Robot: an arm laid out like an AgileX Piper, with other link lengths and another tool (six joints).
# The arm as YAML. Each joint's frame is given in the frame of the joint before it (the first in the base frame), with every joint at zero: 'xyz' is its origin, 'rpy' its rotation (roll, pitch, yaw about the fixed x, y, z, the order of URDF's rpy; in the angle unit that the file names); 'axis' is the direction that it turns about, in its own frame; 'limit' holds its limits. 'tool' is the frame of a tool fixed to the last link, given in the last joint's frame.
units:
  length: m
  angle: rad
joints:
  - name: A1
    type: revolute
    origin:
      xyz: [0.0, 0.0, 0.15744]
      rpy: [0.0, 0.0, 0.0]
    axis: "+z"
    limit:
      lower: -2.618
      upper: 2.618
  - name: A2
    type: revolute
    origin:
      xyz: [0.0, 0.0, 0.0]
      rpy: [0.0, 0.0, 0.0]
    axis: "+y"
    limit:
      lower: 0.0
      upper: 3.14
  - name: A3
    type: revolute
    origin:
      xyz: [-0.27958, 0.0, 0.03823]
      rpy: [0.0, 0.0, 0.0]
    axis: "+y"
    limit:
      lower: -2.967
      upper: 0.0
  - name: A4
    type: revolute
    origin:
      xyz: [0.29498, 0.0, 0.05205]
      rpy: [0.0, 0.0, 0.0]
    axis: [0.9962, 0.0, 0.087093]
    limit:
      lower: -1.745
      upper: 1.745
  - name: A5
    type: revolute
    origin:
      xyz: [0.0, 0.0, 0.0]
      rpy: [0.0, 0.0, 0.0]
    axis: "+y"
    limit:
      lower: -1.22
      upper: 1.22
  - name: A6
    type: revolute
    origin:
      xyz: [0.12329, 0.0, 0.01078]
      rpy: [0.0, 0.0, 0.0]
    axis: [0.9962, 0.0, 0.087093]
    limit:
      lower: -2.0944
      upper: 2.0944
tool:
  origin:
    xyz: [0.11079, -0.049, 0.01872]
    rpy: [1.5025, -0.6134, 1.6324]
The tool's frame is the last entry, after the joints.
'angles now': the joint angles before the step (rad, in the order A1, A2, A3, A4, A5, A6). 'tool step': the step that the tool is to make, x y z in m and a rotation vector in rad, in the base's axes. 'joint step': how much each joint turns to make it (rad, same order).
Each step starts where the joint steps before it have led.
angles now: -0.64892 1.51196 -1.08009 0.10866 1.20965 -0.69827
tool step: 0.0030 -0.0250 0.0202 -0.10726 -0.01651 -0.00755
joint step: -0.00001 -0.01463 -0.03542 -0.08069 -0.02998 0.03105
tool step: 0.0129 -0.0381 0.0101 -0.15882 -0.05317 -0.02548
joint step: 0.00200 0.01389 -0.00135 -0.11178 -0.14922 0.06535
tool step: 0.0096 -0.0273 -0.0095 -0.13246 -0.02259 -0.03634
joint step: 0.02184 0.04339 0.03861 -0.14978 -0.16314 0.13973
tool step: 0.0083 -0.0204 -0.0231 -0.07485 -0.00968 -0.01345
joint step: 0.00203 0.07442 0.03272 -0.12383 -0.14106 0.11489
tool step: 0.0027 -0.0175 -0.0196 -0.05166 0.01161 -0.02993
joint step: 0.00008 0.07895 0.00061 -0.13252 -0.07068 0.13726
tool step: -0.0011 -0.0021 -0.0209 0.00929 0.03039 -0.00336
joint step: -0.00020 0.05298 0.00119 -0.03174 -0.01699 0.03151
